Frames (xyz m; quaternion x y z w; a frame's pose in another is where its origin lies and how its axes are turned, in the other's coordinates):
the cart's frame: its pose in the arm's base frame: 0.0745 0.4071 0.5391 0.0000 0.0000 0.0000 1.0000
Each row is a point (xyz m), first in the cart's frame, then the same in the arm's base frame.
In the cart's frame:
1: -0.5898 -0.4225 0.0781
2: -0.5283 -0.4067 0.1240
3: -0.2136 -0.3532 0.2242
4: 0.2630 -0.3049 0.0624
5: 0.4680 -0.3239 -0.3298
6: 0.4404 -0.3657 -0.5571
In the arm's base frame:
1: -0.5153 -0.0154 0.6172
2: -0.4538 0.0004 0.6631
3: -0.1391 0.0539 0.7633
4: 0.3375 0.1022 0.6015
5: 0.5425 0.0832 0.2093
6: 0.5149 0.0414 -0.0180

